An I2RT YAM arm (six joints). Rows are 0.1 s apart.
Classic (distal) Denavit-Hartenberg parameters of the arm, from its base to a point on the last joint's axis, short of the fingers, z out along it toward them. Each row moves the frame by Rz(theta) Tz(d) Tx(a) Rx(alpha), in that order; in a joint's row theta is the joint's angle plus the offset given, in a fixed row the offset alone. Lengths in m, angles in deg.
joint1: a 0.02, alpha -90, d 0.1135, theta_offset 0
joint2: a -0.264, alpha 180, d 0, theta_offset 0
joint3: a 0.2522, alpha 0, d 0, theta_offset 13.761
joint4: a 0.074, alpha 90, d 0, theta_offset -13.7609
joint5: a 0, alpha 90, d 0, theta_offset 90
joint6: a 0, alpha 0, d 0.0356, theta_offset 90
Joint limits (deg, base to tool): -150..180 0..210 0..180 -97..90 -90..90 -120..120
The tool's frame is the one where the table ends.
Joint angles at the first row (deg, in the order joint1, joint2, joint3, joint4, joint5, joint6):
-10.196, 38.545, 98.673, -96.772, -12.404, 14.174
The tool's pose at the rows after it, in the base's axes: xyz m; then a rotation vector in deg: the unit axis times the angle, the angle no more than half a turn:
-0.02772 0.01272 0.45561 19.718 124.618 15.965
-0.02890 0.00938 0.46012 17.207 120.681 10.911
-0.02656 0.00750 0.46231 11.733 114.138 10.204
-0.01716 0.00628 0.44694 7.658 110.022 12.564
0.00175 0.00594 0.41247 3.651 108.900 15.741
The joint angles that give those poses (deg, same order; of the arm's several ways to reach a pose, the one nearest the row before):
-10.106, 38.457, 98.672, -96.574, -12.423, 14.176
-8.452, 37.606, 98.565, -92.881, -8.123, 12.293
-6.127, 35.157, 95.438, -84.990, -7.461, 10.395
-3.568, 30.611, 86.629, -76.181, -8.399, 10.264
-0.516, 24.862, 73.233, -67.069, -9.630, 10.240

